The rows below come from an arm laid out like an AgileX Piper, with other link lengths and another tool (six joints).
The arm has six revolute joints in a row. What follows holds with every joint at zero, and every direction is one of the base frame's. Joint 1 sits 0.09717 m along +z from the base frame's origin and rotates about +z. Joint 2 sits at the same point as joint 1 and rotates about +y. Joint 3 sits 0.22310 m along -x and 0.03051 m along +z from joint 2 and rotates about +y. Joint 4 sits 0.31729 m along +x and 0.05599 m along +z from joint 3 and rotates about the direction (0.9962, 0, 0.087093). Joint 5 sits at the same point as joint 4 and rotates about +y. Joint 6 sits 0.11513 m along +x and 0.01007 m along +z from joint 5 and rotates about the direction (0.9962, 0, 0.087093). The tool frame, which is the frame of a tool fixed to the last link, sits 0.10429 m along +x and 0.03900 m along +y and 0.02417 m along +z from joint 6; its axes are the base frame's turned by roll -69.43, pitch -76.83 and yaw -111.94 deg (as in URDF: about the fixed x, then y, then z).
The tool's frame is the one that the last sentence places.
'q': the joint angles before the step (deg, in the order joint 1, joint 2, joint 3, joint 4, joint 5, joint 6). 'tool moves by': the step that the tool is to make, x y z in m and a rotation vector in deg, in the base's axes. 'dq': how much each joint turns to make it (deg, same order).
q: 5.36, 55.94, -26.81, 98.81, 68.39, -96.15
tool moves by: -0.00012, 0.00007, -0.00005, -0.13, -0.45, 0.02
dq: 0.00, 0.03, -0.05, 0.00, 0.01, -0.45
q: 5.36, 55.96, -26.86, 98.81, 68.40, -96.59
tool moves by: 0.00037, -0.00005, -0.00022, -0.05, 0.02, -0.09
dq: 0.00, 0.01, 0.00, -0.01, -0.10, 0.00
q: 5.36, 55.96, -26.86, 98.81, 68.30, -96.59
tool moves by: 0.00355, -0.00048, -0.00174, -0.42, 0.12, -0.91
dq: 0.00, 0.00, 0.00, 0.00, -1.01, 0.00
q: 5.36, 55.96, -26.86, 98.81, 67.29, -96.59
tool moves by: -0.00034, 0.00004, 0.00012, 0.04, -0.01, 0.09
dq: 0.00, 0.01, 0.00, 0.00, 0.10, -0.01
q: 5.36, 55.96, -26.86, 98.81, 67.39, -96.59
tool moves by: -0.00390, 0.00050, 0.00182, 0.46, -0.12, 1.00
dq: 0.00, 0.00, 0.00, 0.00, 1.11, 0.00
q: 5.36, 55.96, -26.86, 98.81, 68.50, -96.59
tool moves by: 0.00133, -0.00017, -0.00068, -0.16, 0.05, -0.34
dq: 0.00, 0.00, 0.00, 0.00, -0.38, 0.00
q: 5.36, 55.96, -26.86, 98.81, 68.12, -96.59
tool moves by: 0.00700, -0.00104, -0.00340, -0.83, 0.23, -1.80
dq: 0.00, 0.00, 0.01, 0.00, -1.99, -0.01
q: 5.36, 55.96, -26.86, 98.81, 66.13, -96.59
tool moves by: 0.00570, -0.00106, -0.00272, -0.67, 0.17, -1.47
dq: -0.01, 0.01, 0.00, 0.01, -1.62, -0.02
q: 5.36, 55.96, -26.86, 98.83, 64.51, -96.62
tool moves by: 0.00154, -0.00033, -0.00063, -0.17, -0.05, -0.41
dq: 0.00, 0.00, 0.01, 0.06, -0.43, -0.12
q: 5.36, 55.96, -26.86, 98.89, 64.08, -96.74
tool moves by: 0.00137, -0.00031, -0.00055, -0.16, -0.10, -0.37
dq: 0.00, 0.00, 0.01, 0.07, -0.39, -0.17
